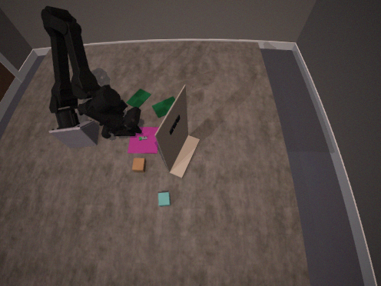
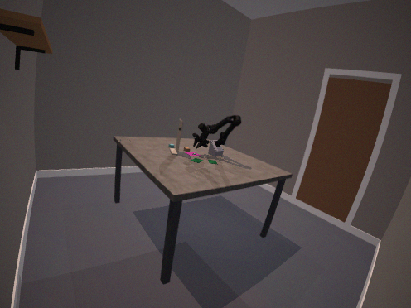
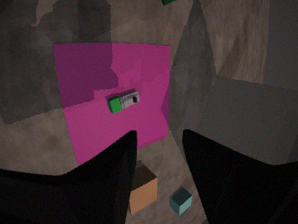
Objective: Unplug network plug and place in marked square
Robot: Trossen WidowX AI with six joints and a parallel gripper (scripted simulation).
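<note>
Now: the network plug 60 mm below my gripper tip, 10 mm to the left of it and 10 mm ahead of it. From my gripper tip the other things lie so: orange block (110 mm to the right, 50 mm below, 10 mm behind); upright panel (150 mm ahead, 90 mm to the right, 70 mm above); magenta marked square (60 mm below, 10 mm ahead).
</note>
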